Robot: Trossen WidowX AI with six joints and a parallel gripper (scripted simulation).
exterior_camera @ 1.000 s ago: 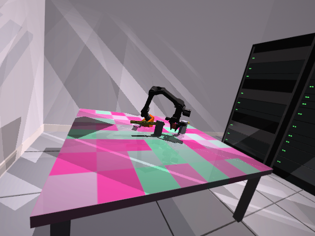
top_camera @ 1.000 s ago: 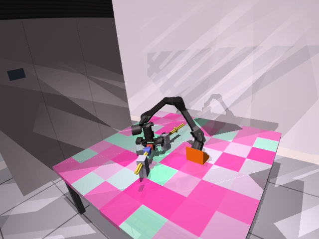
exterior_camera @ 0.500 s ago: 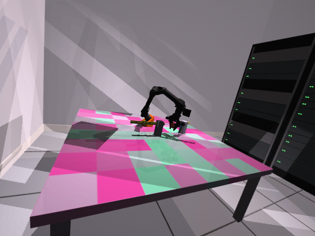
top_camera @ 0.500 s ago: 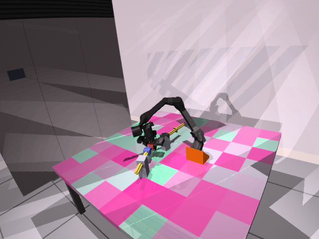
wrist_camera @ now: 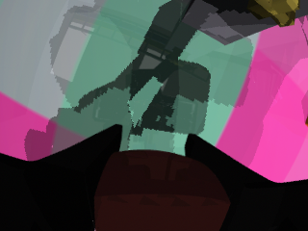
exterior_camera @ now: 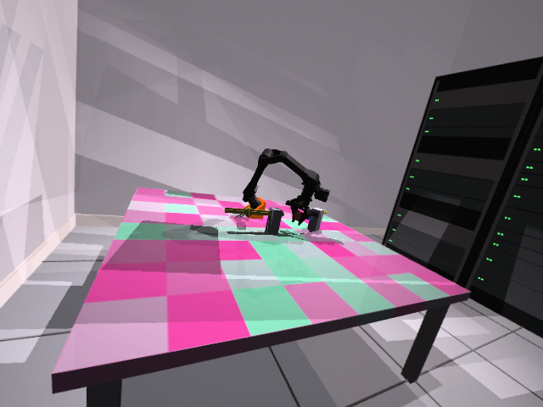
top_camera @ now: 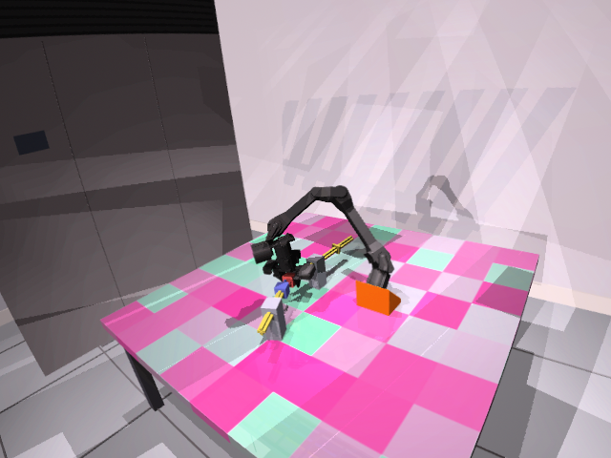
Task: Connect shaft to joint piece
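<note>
Right now the joint piece is 40 mm above my gripper tip, 20 mm to the left of it and 10 mm behind it.
</note>
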